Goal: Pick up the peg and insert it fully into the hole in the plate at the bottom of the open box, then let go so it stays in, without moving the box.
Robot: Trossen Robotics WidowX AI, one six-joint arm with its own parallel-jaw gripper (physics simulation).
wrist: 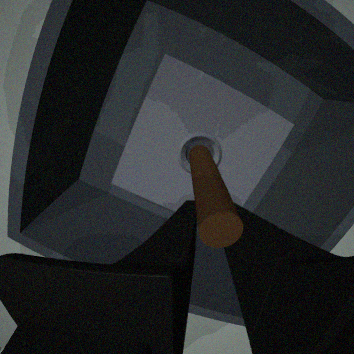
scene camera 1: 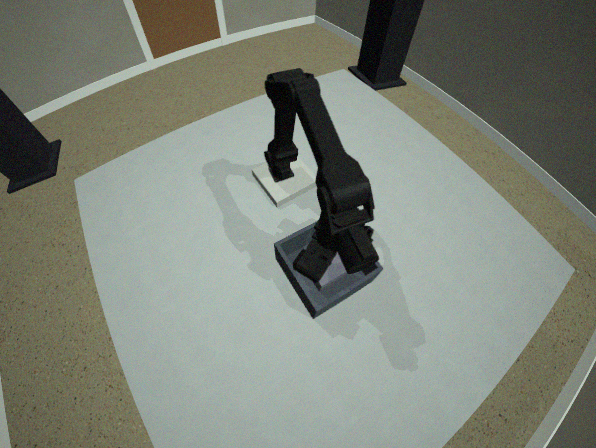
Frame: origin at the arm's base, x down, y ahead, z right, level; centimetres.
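Where they show: gripper, fingertip midpoint: (wrist: 206, 209) (scene camera 1: 323, 253); arm's base at its link origin: (scene camera 1: 281, 172).
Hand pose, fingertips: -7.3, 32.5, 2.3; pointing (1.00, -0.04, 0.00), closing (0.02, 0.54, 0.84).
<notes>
Each offset is from my fingertips to the top centre of the thing, as dx, dy, dz. "*": to the spot under its first point. Level surfaces: height alone.
The brown round peg @(-3.2, +1.0, -0.7) (wrist: 212, 200) is held between the fingertips of my gripper (wrist: 206, 209), which is shut on it. The peg's far end shows over the ringed hole @(* +4.2, +1.8, +0.1) (wrist: 218, 154) in the wrist view; whether the tip is inside the hole or above it I cannot tell. The pale square plate @(+4.1, +1.1, -0.9) (wrist: 145, 145) (scene camera 1: 331, 278) lies at the bottom of the open dark grey-blue box @(+0.4, +1.1, -0.9) (wrist: 16, 200) (scene camera 1: 295, 286). In the scene view the fingers reach down into the box and hide the peg and the hole.
The arm's foot stands on a pale square base plate (scene camera 1: 295, 192) behind the box. The box stands on a light grey mat @(dx +10.2) (scene camera 1: 200, 350). Dark pillars (scene camera 1: 385, 45) (scene camera 1: 20, 145) stand beyond the mat at the back right and left.
</notes>
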